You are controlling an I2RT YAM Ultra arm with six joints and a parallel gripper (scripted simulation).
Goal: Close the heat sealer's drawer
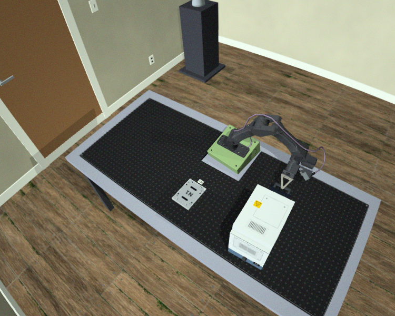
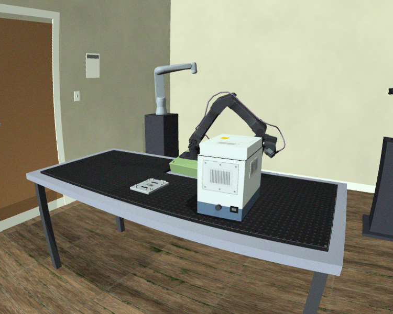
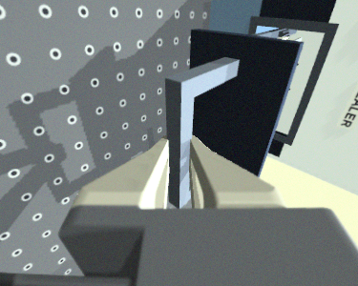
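The sealer drawer lies 110 mm ahead of my hand, 10 mm to the left of it and 10 mm below it.
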